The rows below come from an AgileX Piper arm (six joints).
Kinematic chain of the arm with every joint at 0, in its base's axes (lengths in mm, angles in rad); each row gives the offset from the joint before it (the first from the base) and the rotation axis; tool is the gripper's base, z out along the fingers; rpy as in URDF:
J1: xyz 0 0 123 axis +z
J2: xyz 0 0 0 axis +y
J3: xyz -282.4 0 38.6 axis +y
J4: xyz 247.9 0 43.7 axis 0.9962 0 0.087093
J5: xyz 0 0 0 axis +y
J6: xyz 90.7 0 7.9 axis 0.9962 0 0.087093
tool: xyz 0 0 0 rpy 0 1.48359 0
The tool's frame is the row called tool.
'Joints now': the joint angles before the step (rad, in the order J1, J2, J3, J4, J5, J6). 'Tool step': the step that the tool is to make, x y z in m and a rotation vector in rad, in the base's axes. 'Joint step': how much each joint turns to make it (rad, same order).
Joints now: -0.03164 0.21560 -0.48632 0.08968 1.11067 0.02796
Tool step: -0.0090 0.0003 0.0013 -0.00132 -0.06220 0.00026
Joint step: 0.00078 -0.06214 0.00017 0.00004 -0.00030 0.00077
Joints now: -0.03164 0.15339 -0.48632 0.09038 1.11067 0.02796
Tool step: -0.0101 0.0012 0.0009 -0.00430 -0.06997 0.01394
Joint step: 0.00012 -0.06885 -0.00008 0.01082 0.00014 -0.01493
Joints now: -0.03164 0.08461 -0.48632 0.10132 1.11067 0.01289
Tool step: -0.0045 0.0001 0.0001 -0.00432 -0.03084 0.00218
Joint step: 0.00045 -0.03073 0.00013 -0.00053 -0.00004 -0.00352
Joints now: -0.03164 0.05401 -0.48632 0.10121 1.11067 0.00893
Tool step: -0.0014 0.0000 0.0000 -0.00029 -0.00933 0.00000
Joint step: 0.00059 -0.00949 0.00002 -0.00056 0.00008 0.00059
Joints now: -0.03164 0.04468 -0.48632 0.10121 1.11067 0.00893
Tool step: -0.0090 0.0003 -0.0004 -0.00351 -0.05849 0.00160
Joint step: 0.00034 -0.06063 0.00004 0.00011 0.00221 -0.00194
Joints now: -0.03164 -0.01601 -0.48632 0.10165 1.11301 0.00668
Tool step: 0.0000 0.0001 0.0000 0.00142 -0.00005 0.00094
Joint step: 0.00044 -0.00002 0.00005 0.00128 -0.00008 0.00041
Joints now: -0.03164 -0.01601 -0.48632 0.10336 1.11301 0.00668
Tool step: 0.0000 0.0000 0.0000 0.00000 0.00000 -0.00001
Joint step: -0.00001 0.00000 0.00000 0.00000 0.00000 0.00000
